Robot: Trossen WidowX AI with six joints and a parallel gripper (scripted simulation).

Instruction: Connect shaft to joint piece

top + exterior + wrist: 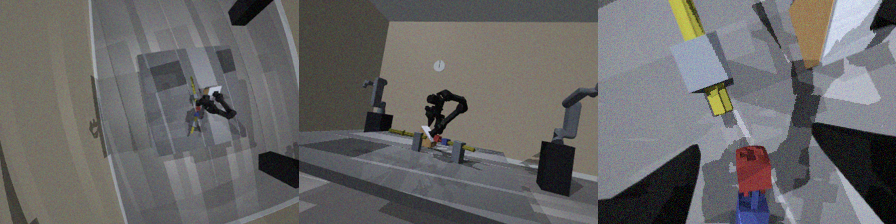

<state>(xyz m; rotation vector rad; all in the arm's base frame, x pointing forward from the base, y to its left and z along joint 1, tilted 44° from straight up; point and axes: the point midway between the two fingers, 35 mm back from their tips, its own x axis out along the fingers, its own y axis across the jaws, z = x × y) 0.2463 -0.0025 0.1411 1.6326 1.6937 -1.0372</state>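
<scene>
Now: gripper tip 7 cm to the right of the red joint piece, 7 cm above it and 1 cm short of it.
</scene>
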